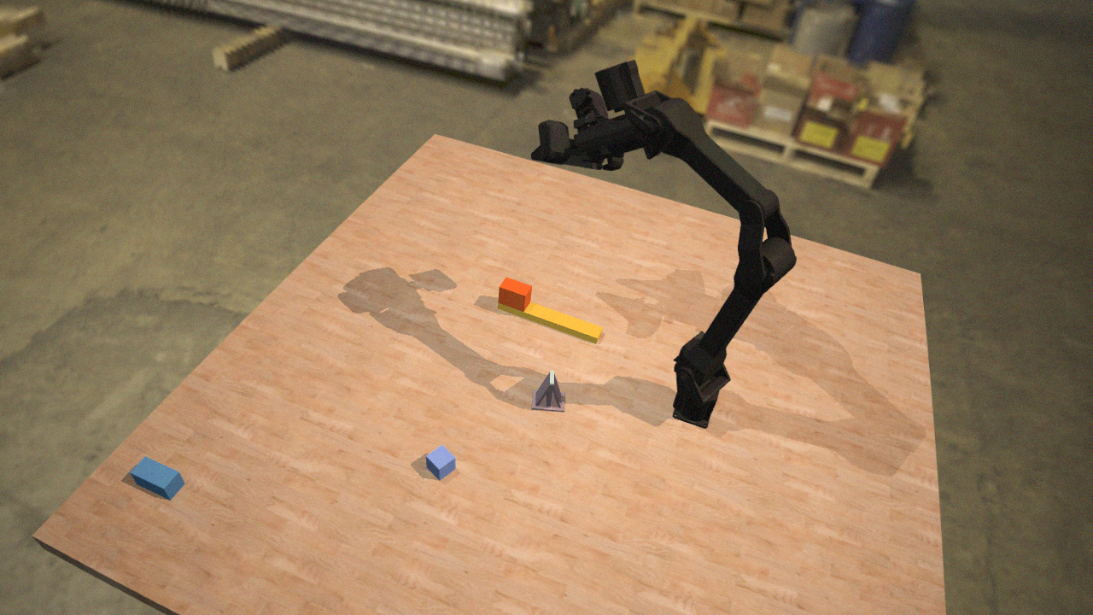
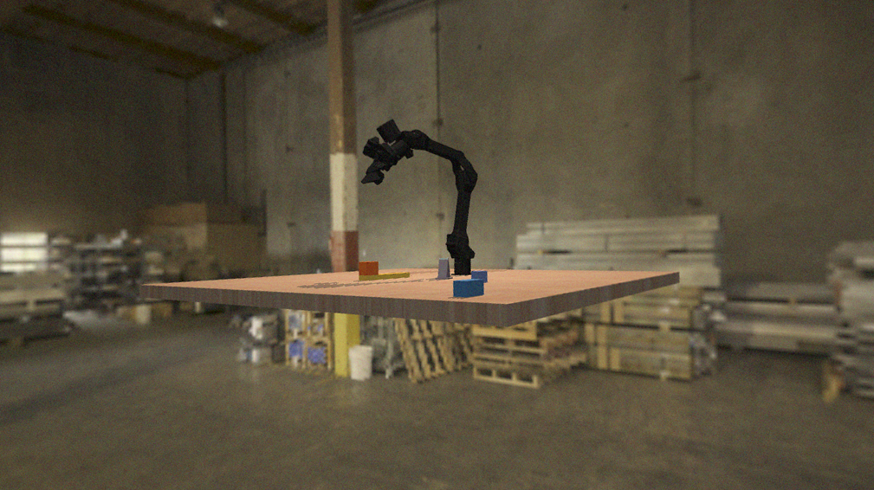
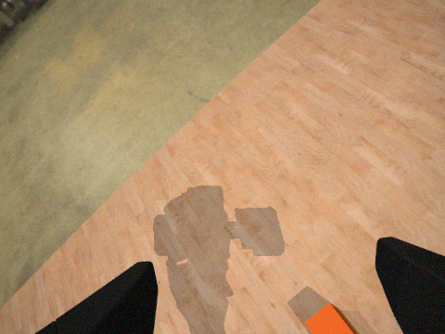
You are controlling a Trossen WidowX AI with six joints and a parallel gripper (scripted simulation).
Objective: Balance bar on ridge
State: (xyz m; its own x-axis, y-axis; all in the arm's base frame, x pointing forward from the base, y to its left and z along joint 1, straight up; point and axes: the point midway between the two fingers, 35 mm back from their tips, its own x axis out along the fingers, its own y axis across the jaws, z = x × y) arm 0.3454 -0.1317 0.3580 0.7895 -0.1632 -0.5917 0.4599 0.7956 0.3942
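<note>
Right now the grey ridge is 300 mm below my gripper tip, 230 mm to the left of it and 120 mm behind it. The rest, counted from my gripper tip: small light-blue cube (430 mm to the left, 320 mm below, 10 mm behind).
</note>
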